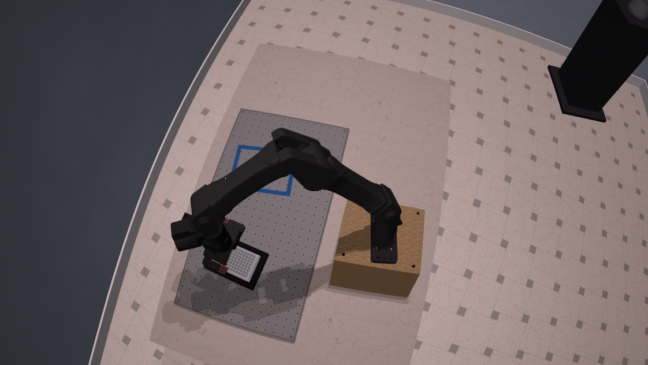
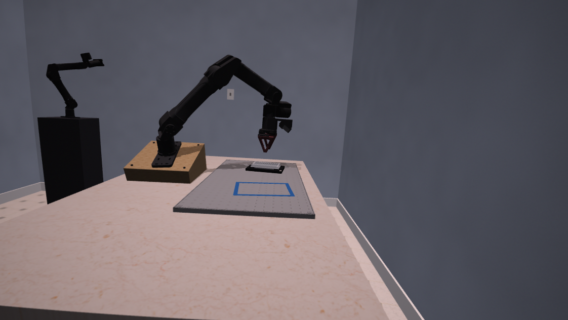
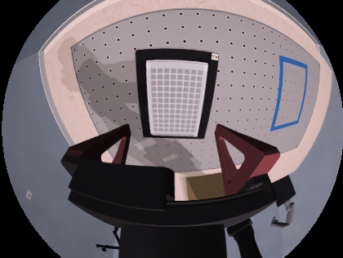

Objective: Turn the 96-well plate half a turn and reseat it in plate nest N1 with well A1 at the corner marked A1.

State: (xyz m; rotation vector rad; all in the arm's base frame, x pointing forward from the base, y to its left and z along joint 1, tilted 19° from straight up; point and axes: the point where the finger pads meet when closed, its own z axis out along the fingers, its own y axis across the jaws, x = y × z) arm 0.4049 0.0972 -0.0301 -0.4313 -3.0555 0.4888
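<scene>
Now: the 96-well plate 8 cm below my hand. Round my hand: black plate nest N1: 9 cm below; then A1 label: 8 cm to the right, 8 cm below, 6 cm ahead.
</scene>
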